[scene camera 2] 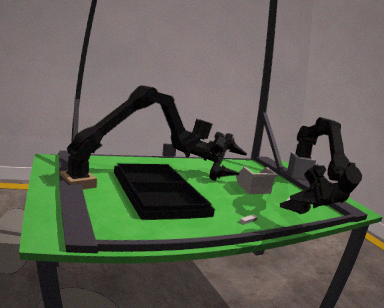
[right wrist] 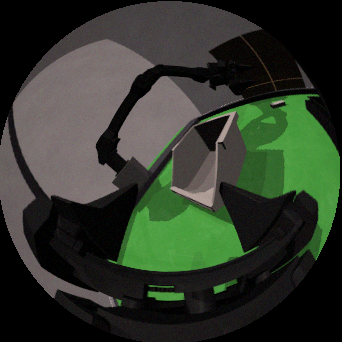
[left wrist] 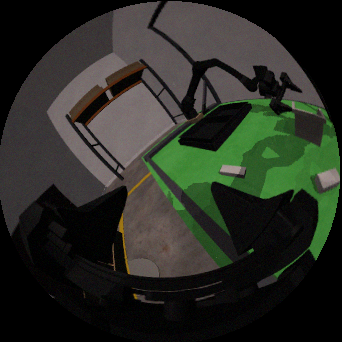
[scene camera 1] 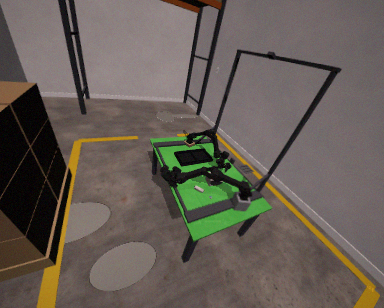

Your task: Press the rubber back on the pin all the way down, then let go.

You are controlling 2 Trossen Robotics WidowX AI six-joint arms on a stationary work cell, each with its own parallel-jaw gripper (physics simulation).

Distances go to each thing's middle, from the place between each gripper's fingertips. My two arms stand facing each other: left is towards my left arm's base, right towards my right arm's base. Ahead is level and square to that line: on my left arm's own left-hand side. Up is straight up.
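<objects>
Grey box (scene camera 2: 253, 183): my left hand is 16 cm to the right of it, 36 cm past it and 7 cm above it. Black tray (scene camera 2: 157, 192): 21 cm to the right of my left hand, 35 cm behind it and 9 cm below it.
My right gripper is 10 mm to the right of the grey box, 70 mm short of it and 30 mm above it. Black tray: 360 mm to the right of my right hand, 90 mm ahead of it and 50 mm below it.
</objects>
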